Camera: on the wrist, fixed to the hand. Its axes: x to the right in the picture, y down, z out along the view.
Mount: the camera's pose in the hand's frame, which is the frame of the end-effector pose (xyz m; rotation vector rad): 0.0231 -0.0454 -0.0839 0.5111 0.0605 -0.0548
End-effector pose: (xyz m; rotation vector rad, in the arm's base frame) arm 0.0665 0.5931 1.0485 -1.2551 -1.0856 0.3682
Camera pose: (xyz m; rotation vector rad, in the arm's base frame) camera 0.1316 0.5470 1.1056 -0.7758 -0.8975 0.5241
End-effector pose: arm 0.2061 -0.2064 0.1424 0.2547 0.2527 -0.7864
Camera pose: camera 0.1782 -0.2259 0.0503 0.7564 0.1115 -0.8908
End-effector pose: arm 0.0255 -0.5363 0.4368 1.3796 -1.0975 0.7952
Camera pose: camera 0.0867 -0.4613 0.4529 1.7859 -0.8337 1.1196
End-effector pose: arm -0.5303 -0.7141 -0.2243 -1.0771 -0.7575 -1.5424
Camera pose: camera -0.5958 -0.7867 -0.2330 -0.6318 -1.0732 -1.3166
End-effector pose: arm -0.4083 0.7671 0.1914 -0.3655 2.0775 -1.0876
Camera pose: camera -0.4891 0.7761 0.2464 -0.1354 1.7624 -1.6227
